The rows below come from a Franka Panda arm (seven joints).
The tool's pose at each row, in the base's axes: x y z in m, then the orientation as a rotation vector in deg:
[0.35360 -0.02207 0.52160 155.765 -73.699 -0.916]
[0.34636 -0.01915 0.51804 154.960 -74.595 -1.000]
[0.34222 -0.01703 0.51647 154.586 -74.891 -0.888]
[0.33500 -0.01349 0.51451 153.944 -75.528 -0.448]
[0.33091 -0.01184 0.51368 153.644 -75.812 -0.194]
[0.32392 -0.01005 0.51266 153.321 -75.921 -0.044]
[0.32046 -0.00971 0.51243 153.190 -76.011 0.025]
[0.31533 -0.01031 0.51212 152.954 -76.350 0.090]
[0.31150 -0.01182 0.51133 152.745 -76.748 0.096]
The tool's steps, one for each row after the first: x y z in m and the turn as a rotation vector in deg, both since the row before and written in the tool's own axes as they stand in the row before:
[-0.00702 0.00329 0.00367 -0.350 0.046 0.763]
[-0.00432 0.00171 0.00159 -0.163 0.138 0.291]
[-0.00736 0.00321 0.00202 -0.158 0.355 0.590]
[-0.00386 0.00211 0.00089 -0.063 0.197 0.270]
[-0.00575 0.00430 0.00125 -0.178 0.185 0.168]
[-0.00239 0.00250 0.00042 -0.052 0.069 0.096]
[-0.00266 0.00437 0.00075 -0.044 0.046 0.276]
[-0.00117 0.00382 0.00126 -0.017 -0.014 0.300]

